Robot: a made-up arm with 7 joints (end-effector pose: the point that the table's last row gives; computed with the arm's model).
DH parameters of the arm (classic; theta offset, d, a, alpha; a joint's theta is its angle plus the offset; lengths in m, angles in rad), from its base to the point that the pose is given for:
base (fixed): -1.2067 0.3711 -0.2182 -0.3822
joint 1: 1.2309 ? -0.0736 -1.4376
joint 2: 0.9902 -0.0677 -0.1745 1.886
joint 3: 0 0.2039 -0.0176 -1.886
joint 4: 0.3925 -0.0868 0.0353 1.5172
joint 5: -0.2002 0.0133 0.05 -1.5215
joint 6: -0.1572 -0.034 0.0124 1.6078
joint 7: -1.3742 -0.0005 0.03 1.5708
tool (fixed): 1.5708 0.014 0 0
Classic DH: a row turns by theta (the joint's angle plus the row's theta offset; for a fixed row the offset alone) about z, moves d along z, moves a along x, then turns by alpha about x.
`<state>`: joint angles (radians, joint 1 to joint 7).
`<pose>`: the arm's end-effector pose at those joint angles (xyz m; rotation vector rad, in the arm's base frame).
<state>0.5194 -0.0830 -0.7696 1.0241 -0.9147 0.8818 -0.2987</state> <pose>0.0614 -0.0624 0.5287 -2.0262 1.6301 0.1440</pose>
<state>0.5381 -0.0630 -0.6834 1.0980 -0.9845 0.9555 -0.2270</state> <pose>0.0775 -0.0600 0.5143 -2.0568 1.6521 0.1830</pose>
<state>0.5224 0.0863 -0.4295 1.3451 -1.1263 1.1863 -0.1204</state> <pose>0.1188 -0.0426 0.4574 -2.2510 1.8405 0.3923</pose>
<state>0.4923 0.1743 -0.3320 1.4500 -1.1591 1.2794 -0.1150</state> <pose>0.1294 -0.0362 0.4287 -2.3541 1.9509 0.5279</pose>
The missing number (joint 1, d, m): -0.1531
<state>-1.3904 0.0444 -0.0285 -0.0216 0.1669 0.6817 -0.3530</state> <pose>-0.3508 0.1303 0.4861 -0.1752 0.5711 -1.4098</pose>
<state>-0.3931 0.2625 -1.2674 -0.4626 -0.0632 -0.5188 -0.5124</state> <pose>-0.0666 -0.0416 0.5806 -1.7816 -0.0184 0.2591</pose>
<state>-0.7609 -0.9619 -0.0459 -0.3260 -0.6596 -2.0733 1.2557</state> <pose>-0.4192 0.1662 0.5622 -1.4116 -0.7100 1.8581</pose>
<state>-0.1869 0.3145 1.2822 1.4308 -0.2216 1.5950 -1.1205</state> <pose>-0.0681 0.0058 0.2778 -0.6914 1.3852 2.2724</pose>
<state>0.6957 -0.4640 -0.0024 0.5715 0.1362 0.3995 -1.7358</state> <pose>0.0125 -0.0715 0.3904 -1.4357 -0.0625 0.9597</pose>
